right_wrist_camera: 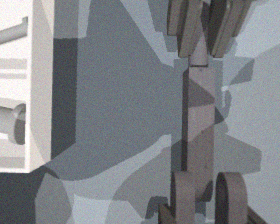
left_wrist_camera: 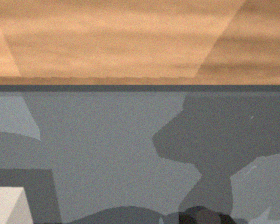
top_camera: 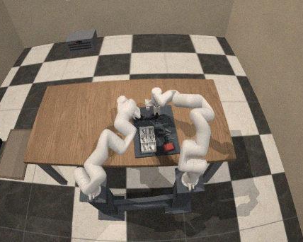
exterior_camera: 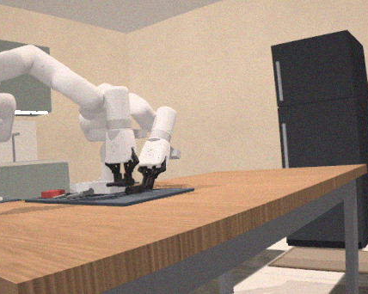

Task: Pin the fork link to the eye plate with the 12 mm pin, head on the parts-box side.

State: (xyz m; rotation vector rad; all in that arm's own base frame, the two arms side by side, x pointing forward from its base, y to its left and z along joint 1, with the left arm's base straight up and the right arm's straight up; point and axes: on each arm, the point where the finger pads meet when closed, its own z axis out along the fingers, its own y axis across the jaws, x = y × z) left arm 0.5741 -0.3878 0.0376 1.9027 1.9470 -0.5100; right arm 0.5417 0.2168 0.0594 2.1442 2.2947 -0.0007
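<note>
Now: right hand 1 cm above the fork link. From my right hand the other things lie so: eye plate: 6 cm to the left, 4 cm below; then dark mat: 10 cm behind, 5 cm below, 2 cm to the left; then white parts box: 20 cm behind, 9 cm to the left, 4 cm below.
My left hand is 6 cm to the left of the eye plate and 2 cm above it. The rest, counted from my left hand: dark mat (10 cm to the right, 10 cm behind, 3 cm below); then fork link (12 cm to the right, 1 cm above); then white parts box (20 cm behind, 3 cm to the right, 2 cm below).
</note>
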